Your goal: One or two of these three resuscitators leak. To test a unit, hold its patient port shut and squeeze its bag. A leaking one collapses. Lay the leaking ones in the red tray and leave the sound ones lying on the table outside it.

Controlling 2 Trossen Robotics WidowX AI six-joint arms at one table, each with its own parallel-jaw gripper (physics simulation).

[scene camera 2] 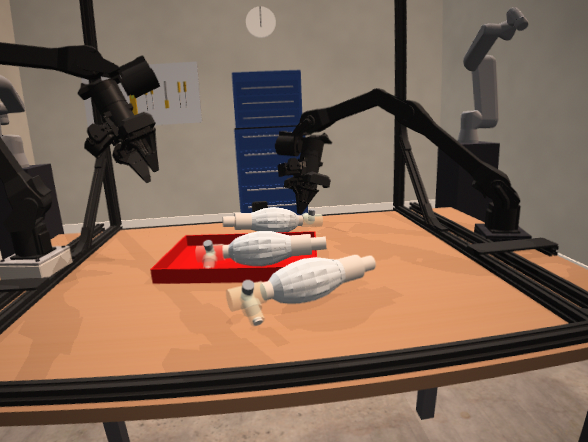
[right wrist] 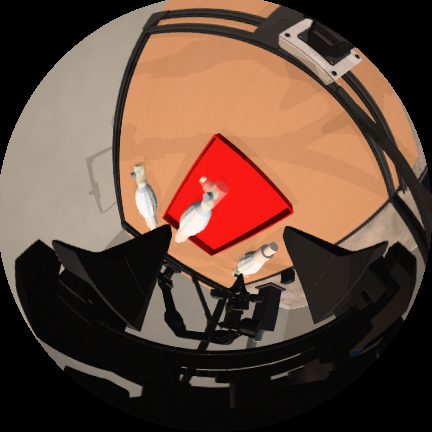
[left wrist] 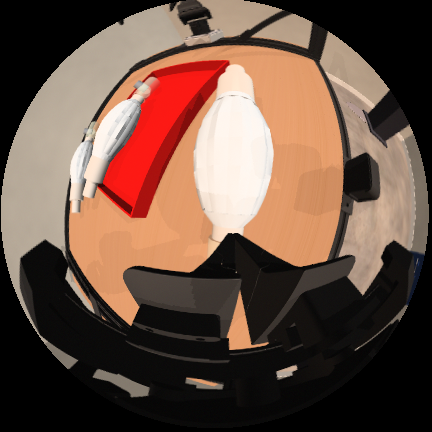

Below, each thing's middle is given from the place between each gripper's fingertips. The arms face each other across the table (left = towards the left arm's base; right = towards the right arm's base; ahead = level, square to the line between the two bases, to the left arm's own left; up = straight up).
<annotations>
The red tray [scene camera 2: 179, 266] is 20 cm ahead of my left hand, 15 cm to the right of it and 3 cm below it.
Now: right hand 1 cm short of the red tray, 17 cm to the right of it and 18 cm above it.
</annotations>
